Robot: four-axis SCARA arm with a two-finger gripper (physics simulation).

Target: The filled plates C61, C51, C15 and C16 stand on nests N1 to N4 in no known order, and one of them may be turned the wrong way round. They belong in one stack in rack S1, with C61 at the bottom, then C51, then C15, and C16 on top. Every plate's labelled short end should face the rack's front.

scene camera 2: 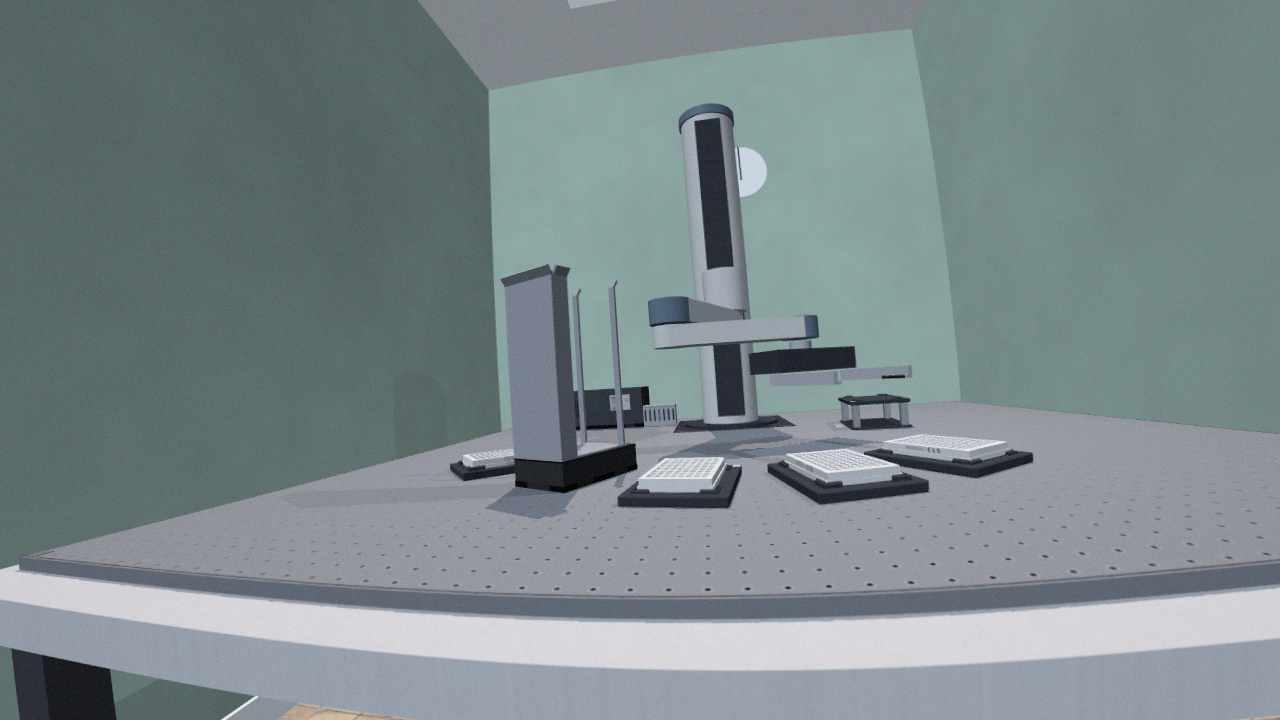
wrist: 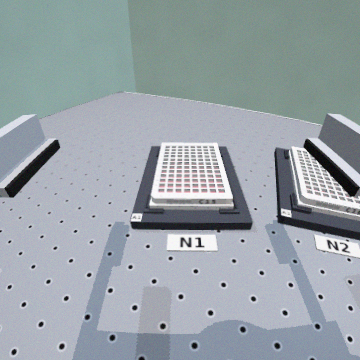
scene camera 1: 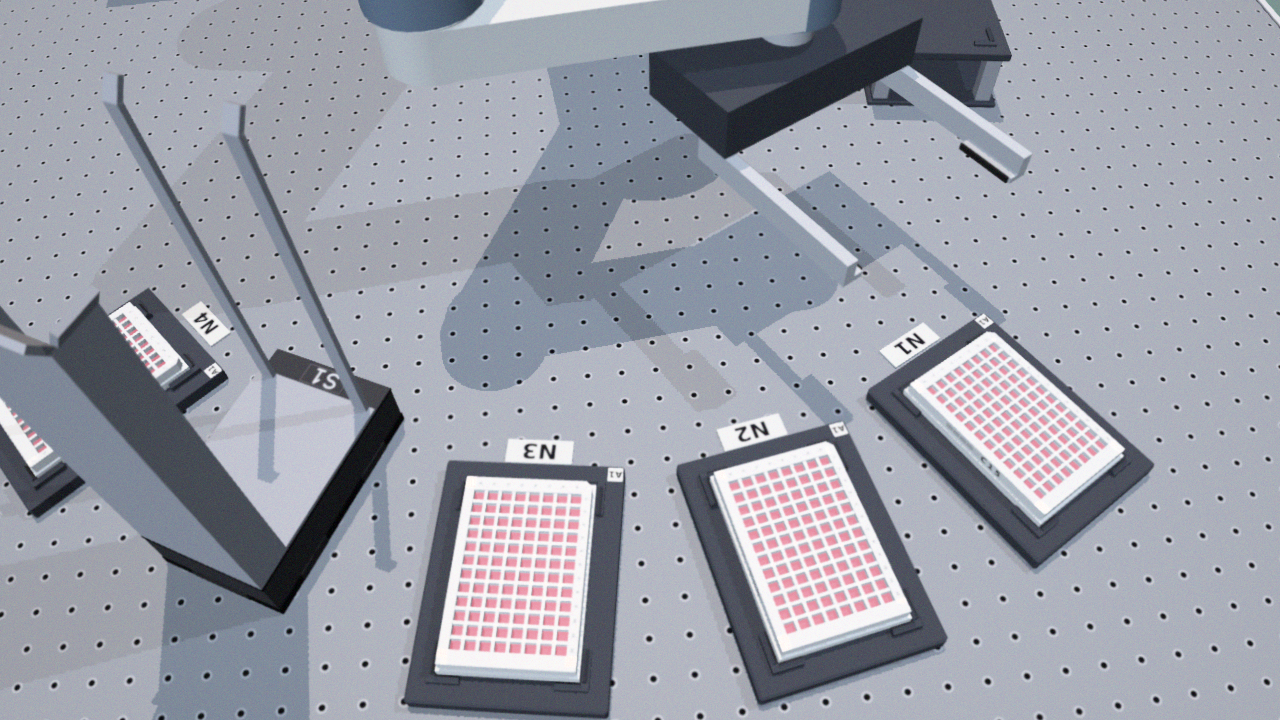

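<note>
My gripper is open and empty, raised above the table on the rack-away side of N1. The plate on N1 sits between the fingers' lines in the wrist view but beyond them; its short end near the N1 tag reads C15. The plate on N2 has a label starting C1, its last character unclear. The plate on N3 shows no readable label. The plate on N4 is partly hidden by rack S1, whose visible floor bears no plate.
Rack S1 has a tall wall and two thin upright posts. A dark raised stand is at the back right. The arm's column stands at the back, near a dark box.
</note>
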